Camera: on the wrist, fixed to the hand. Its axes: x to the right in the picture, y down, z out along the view.
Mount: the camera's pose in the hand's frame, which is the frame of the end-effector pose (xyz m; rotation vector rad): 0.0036 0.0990 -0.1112 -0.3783 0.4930 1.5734
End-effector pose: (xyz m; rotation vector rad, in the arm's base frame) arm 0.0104 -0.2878 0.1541 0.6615 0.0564 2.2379
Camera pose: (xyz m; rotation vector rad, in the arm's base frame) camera -0.1121 -0.3352 0.0839 0.1839 0.6024 -2.4210
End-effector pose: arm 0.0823 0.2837 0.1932 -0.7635 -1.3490 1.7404
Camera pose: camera 0.1512 0.3294 0.0693 2.2564 0.4938 -1.6513
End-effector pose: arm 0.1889 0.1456 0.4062 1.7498 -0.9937 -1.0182
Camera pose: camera 0.2711 0.1419 0.5303 0.4439 -1.2788 0.2478
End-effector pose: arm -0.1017 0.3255 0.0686 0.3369 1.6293 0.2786
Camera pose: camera -0.2077 0.4207 0.1120 1.2787 1.3780 1.9278
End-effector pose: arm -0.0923 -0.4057 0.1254 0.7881 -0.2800 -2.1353
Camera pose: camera 0.0376 -0.4638 0.0814 0.5029 -0.1225 -0.4622
